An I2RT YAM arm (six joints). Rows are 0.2 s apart.
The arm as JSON. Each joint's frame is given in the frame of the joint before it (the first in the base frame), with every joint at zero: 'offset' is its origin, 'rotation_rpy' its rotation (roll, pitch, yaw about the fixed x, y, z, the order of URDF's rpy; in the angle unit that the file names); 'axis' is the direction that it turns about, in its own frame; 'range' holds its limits. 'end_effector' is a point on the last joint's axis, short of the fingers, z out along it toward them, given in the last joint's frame.
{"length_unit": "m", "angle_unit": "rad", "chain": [
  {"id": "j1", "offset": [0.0, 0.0, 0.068], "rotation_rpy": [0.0, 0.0, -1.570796], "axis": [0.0, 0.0, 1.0], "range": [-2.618, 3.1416]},
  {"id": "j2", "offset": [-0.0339, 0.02, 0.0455], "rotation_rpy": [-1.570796, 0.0, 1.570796], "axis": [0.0, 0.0, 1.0], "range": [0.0, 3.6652]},
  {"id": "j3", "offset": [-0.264, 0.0, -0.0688], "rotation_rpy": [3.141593, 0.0, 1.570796], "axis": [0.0, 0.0, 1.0], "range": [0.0, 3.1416]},
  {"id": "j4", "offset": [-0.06, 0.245, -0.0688], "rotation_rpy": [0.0, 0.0, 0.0], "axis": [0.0, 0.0, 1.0], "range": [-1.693, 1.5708]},
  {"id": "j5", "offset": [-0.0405, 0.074, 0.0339], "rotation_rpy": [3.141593, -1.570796, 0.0], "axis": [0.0, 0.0, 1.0], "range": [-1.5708, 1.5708]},
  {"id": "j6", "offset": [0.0, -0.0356, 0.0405], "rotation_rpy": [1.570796, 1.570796, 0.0], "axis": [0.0, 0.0, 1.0], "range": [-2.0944, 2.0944]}
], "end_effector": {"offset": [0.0, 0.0, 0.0], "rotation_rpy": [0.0, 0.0, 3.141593]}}
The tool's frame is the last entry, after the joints.
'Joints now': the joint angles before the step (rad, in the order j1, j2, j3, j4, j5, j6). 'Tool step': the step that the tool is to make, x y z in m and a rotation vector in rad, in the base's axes. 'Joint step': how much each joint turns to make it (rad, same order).
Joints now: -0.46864 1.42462 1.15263 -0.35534 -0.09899 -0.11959
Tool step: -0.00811 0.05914 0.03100 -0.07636 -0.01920 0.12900
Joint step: 0.17777 -0.11978 0.01337 -0.08853 0.07630 -0.02480
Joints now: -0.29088 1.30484 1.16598 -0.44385 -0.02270 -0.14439
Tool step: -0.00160 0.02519 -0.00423 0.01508 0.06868 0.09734
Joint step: 0.08164 -0.01144 0.00002 -0.08203 -0.01144 -0.01106
